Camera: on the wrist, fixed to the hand. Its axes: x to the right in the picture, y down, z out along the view.
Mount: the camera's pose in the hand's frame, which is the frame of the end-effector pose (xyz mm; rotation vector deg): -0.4 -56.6 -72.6 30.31 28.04 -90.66
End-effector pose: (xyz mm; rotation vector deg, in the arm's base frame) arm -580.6 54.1 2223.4 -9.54 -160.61 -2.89
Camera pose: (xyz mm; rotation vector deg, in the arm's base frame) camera -563.5 -6.1 2291.0 103.75 -97.03 13.49
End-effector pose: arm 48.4 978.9 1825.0 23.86 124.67 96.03
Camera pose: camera 15.1 901.9 1787.0 -78.85 116.39 16.47
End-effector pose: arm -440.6 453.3 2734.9 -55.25 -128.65 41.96
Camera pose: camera -415.8 438.0 2822.2 47.06 -87.22 12.12
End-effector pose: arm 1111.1 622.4 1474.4 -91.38 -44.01 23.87
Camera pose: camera 1145.2 570.5 1542.3 -13.87 -65.25 -47.72
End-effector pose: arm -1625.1 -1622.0 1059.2 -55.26 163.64 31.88
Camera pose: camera -1587.7 -1689.7 1109.1 -156.12 76.72 -34.30
